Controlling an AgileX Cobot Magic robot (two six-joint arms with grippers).
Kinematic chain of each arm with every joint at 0, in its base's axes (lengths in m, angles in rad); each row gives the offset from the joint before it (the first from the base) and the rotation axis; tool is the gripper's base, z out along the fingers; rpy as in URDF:
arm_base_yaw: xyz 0 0 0.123 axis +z
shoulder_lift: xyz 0 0 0 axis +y
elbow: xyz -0.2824 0 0.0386 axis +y
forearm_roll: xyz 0.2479 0 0.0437 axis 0.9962 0 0.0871
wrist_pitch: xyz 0 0 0 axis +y
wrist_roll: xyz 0.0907 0 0.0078 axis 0.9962 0 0.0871
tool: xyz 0 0 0 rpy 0 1.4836 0
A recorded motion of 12 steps. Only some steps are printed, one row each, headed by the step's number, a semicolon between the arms.
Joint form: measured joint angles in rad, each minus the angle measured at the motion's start. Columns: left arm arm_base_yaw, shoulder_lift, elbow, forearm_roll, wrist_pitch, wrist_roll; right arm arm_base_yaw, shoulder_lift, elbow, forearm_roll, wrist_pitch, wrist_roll.
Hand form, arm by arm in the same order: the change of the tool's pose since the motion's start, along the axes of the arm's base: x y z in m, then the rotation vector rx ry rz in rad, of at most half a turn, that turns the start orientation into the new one. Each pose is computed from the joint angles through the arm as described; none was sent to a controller.
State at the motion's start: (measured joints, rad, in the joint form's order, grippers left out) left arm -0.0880 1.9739 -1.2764 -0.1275 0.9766 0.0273; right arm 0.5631 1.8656 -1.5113 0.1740 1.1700 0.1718
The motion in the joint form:
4: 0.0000 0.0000 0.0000 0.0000 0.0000 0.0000; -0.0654 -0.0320 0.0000 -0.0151 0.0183 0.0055
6: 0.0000 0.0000 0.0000 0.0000 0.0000 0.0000; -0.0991 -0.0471 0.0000 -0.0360 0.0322 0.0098
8: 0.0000 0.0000 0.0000 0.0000 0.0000 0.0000; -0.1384 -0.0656 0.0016 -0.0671 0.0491 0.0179
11: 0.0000 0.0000 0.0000 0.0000 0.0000 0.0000; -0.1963 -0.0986 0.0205 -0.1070 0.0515 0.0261
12: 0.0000 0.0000 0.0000 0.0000 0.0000 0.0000; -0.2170 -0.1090 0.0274 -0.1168 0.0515 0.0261
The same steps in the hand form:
4: 0.0000 0.0000 0.0000 0.0000 0.0000 0.0000; 0.0087 -0.0247 0.0116 -0.0047 -0.0179 -0.0641
6: 0.0000 0.0000 0.0000 0.0000 0.0000 0.0000; 0.0127 -0.0387 0.0168 -0.0213 -0.0280 -0.0952
8: 0.0000 0.0000 0.0000 0.0000 0.0000 0.0000; 0.0163 -0.0558 0.0226 -0.0476 -0.0405 -0.1336
11: 0.0000 0.0000 0.0000 0.0000 0.0000 0.0000; 0.0192 -0.0809 0.0292 -0.0778 -0.0659 -0.1916
12: 0.0000 0.0000 0.0000 0.0000 0.0000 0.0000; 0.0199 -0.0894 0.0311 -0.0856 -0.0725 -0.2105

